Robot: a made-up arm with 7 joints.
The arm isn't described. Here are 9 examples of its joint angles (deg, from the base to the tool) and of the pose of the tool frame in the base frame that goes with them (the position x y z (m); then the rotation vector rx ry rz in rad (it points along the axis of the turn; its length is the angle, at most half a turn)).
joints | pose
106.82 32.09 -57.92 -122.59 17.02 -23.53 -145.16 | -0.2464 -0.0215 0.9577 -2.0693 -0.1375 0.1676
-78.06 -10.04 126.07 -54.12 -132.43 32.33 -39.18 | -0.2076 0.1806 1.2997 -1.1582 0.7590 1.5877
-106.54 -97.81 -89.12 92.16 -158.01 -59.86 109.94 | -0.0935 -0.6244 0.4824 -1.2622 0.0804 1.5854
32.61 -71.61 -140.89 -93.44 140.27 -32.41 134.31 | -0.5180 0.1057 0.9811 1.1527 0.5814 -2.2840
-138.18 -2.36 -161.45 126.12 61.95 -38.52 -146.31 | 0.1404 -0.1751 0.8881 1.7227 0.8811 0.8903
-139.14 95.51 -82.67 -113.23 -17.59 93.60 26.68 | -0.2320 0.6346 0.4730 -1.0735 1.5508 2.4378
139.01 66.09 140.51 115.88 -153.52 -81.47 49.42 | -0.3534 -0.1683 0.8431 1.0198 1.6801 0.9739
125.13 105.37 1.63 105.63 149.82 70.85 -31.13 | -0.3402 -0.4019 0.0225 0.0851 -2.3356 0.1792
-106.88 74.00 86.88 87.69 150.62 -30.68 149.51 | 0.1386 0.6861 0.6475 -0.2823 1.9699 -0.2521
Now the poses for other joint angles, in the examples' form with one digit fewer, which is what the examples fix.
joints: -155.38 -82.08 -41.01 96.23 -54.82 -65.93 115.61
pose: 0.494 -0.393 0.826 0.335 0.403 1.745
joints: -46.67 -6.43 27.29 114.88 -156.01 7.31 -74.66
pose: 0.308 0.098 1.054 -1.903 0.533 -1.240
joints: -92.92 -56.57 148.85 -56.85 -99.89 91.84 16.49
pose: -0.057 -0.451 1.162 -0.564 1.033 0.099
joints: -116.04 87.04 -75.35 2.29 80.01 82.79 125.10
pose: -0.433 0.888 0.439 -2.530 -1.568 -0.139
